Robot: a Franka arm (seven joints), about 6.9 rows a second.
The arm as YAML. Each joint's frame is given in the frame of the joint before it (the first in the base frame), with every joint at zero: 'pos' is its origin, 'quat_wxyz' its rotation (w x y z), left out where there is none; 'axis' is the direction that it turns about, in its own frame. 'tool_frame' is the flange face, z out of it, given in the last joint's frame.
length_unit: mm
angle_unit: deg
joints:
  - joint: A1
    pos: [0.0, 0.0, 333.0]
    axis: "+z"
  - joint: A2
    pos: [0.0, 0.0, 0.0]
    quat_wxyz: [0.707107, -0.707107, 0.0, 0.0]
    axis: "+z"
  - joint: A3
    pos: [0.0, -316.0, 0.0]
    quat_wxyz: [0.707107, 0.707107, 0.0, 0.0]
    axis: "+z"
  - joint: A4
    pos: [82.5, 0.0, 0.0]
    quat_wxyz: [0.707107, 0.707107, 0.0, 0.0]
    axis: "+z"
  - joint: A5
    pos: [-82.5, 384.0, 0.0]
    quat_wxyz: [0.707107, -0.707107, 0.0, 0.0]
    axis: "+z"
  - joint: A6
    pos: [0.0, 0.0, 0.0]
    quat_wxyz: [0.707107, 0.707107, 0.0, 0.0]
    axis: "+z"
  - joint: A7
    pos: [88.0, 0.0, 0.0]
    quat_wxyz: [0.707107, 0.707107, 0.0, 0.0]
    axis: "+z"
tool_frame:
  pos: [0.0, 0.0, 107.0]
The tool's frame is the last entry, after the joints.
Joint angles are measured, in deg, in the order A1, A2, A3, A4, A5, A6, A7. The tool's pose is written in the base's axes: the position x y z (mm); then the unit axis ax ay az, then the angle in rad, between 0 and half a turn. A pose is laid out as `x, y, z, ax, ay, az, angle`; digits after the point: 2 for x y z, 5 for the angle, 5 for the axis.
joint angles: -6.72 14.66 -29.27 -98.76 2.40 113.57 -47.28
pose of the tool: 524.81, -348.52, 452.83, 0.99504, 0.09837, -0.01496, 3.05429
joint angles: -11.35 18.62 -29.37 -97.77 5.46 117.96 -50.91
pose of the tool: 512.99, -395.45, 428.58, 0.99664, 0.08191, -0.00075, 3.04166
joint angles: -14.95 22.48 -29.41 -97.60 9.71 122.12 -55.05
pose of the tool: 500.53, -431.22, 397.22, 0.99733, 0.07173, 0.01383, 3.04711
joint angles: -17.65 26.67 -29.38 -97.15 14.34 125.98 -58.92
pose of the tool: 491.65, -458.77, 363.34, 0.99759, 0.06361, 0.02758, 3.05187
